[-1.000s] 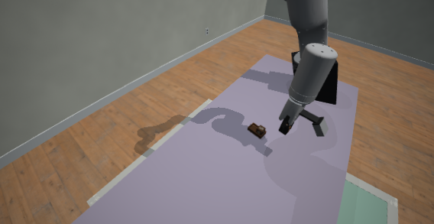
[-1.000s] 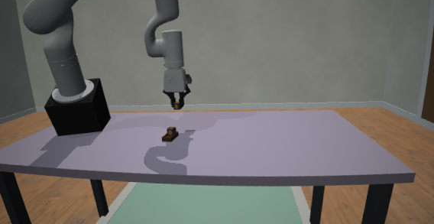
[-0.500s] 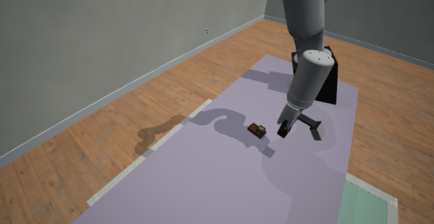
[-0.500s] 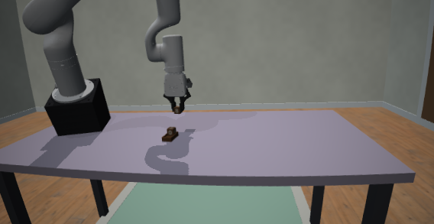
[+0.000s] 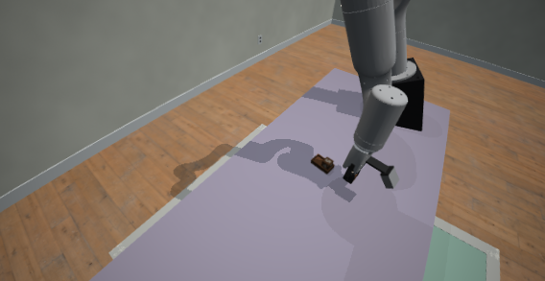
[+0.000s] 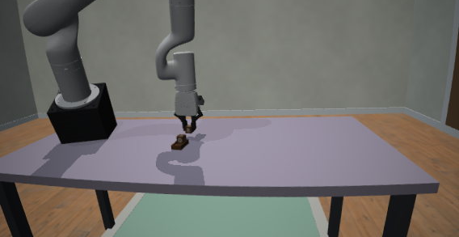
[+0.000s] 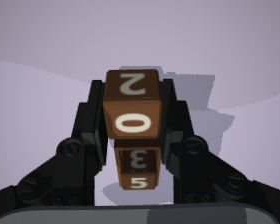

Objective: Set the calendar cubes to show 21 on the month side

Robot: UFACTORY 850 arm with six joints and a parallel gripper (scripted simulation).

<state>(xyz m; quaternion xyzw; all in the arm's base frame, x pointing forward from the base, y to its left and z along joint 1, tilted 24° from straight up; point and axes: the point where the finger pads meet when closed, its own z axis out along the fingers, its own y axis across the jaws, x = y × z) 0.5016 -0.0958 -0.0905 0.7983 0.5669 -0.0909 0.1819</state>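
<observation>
Now: the digit cube 90 mm to the right of my hand, 30 mm below it and 30 mm behind it. Also, from my hand: brown cube (10 mm below); then brown tray (100 mm to the right, 40 mm below, 40 mm behind).
</observation>
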